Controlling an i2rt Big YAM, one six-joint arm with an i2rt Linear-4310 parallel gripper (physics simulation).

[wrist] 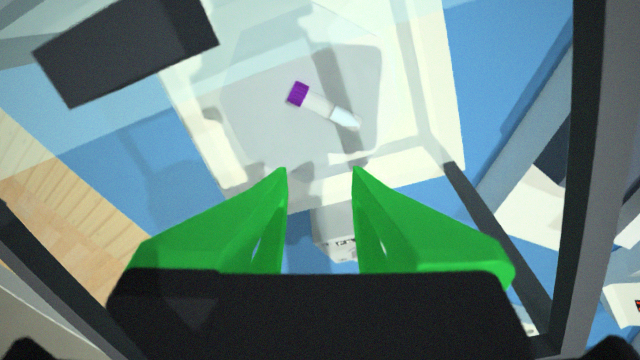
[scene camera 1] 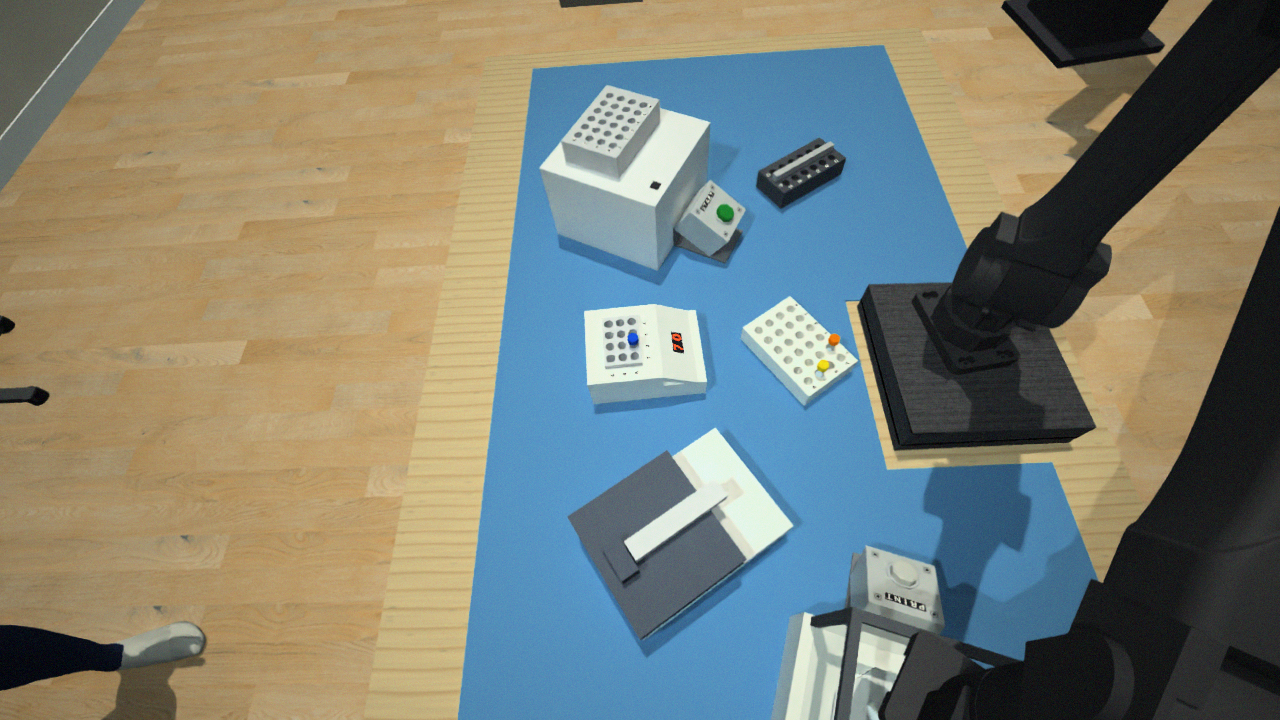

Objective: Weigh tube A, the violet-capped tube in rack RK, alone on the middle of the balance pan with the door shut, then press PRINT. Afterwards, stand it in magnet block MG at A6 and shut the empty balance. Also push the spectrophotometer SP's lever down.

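The violet-capped tube (wrist: pixel 316 102) lies on its side on the grey balance pan (wrist: pixel 260 120), near the middle. The balance (scene camera 1: pixel 793 667) (wrist: pixel 452 115) has glass walls and dark frame bars; its door position is unclear. My gripper (wrist: pixel 319 179) is slightly open and empty, its tips above the pan's near edge, apart from the tube. The PRINT box (scene camera 1: pixel 895 595) (wrist: pixel 332 225) stands beside the balance. Rack RK (scene camera 1: pixel 776 344) holds orange-capped and yellow-capped tubes. The dark block (scene camera 1: pixel 801 174) with a light bar appears to be MG. A grey-and-white device (scene camera 1: pixel 657 474) carries a long pale lever (scene camera 1: pixel 675 521).
A white block (scene camera 1: pixel 644 385) with a blue-capped tube and red display stands left of the rack. A large white box (scene camera 1: pixel 599 214) carries a white rack (scene camera 1: pixel 613 129); a green-button box (scene camera 1: pixel 711 219) stands beside it. A dark slab (wrist: pixel 125 50) shows near the balance.
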